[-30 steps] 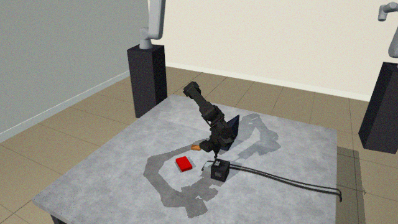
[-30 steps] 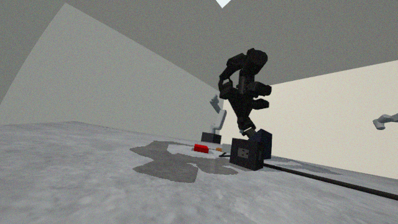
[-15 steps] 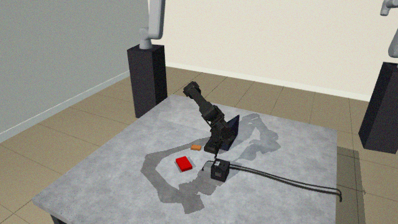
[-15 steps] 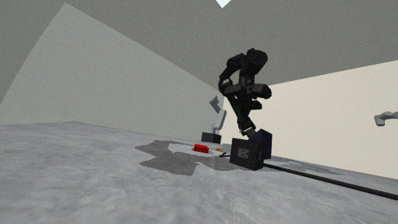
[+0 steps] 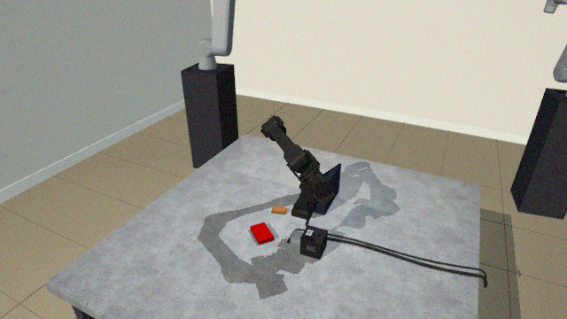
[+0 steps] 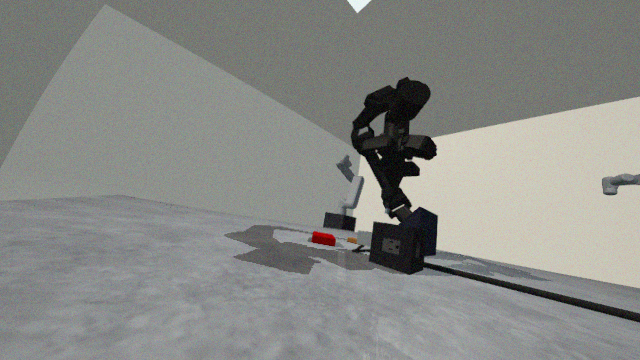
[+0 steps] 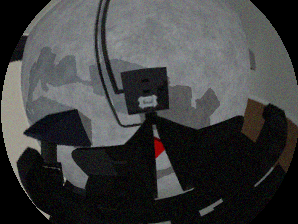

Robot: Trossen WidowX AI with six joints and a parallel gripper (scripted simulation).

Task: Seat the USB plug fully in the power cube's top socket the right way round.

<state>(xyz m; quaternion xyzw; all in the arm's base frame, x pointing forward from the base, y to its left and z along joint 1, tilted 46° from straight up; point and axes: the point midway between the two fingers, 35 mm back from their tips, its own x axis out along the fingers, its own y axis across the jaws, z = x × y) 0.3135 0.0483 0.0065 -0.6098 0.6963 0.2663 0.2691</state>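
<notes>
Right now my gripper tip is 20 mm above the USB plug. The rest, counted from my gripper tip: orange block 180 mm behind, 170 mm to the right, 130 mm below; red flat block 180 mm to the right, 120 mm below, 10 mm behind.
</notes>
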